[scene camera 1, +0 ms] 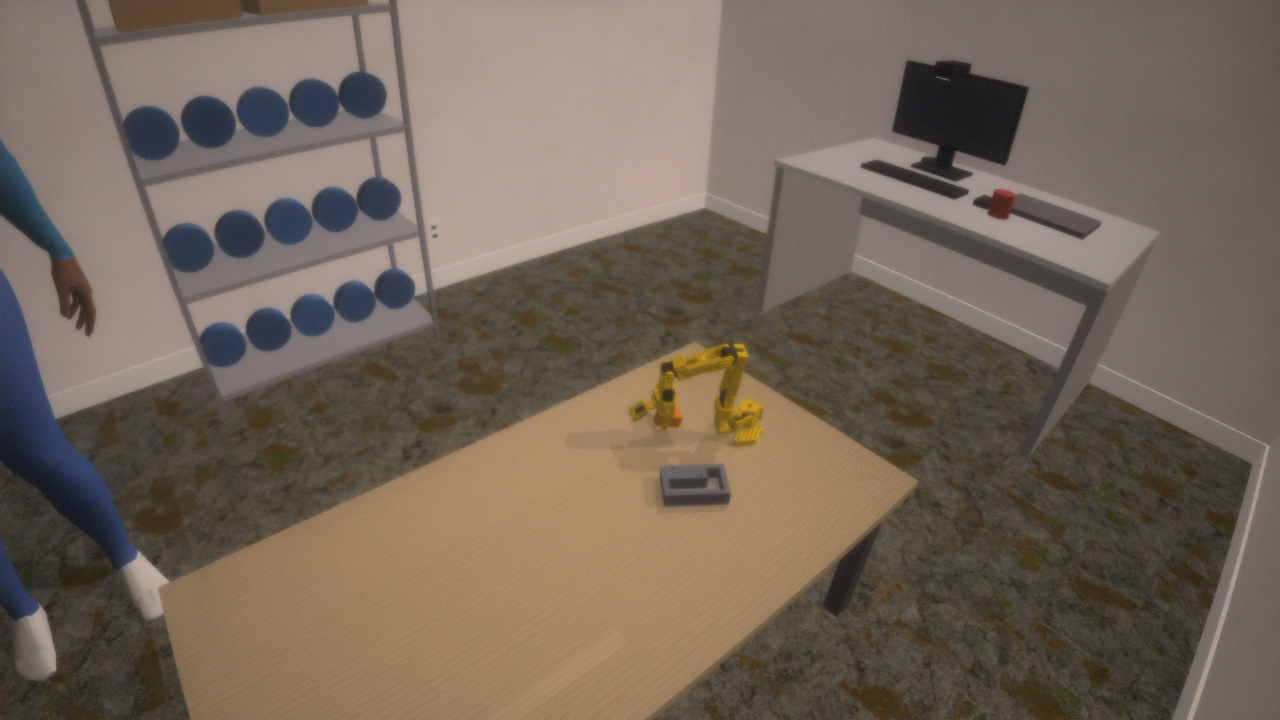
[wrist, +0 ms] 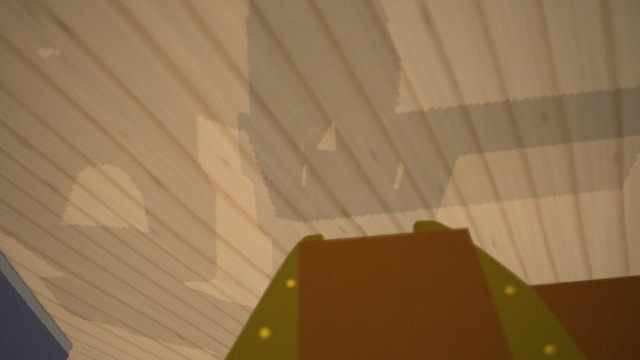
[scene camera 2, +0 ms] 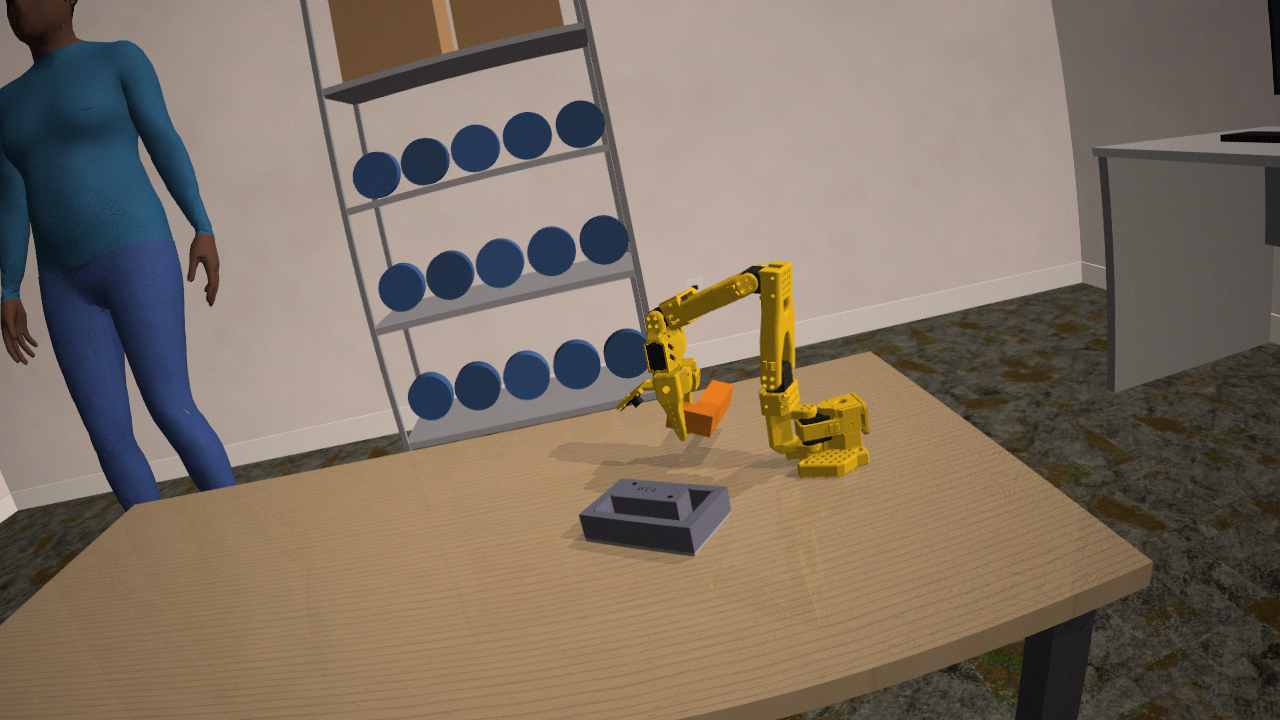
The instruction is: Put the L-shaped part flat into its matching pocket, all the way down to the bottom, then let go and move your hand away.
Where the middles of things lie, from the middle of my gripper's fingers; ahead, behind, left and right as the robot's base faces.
The orange L-shaped part [scene camera 2: 702, 418] lies 2 cm behind my hand, 1 cm to the right of it and 3 cm below it. The rest, counted from my hand: grey pocket block [scene camera 2: 678, 518] 7 cm ahead, 19 cm to the left, 7 cm below.
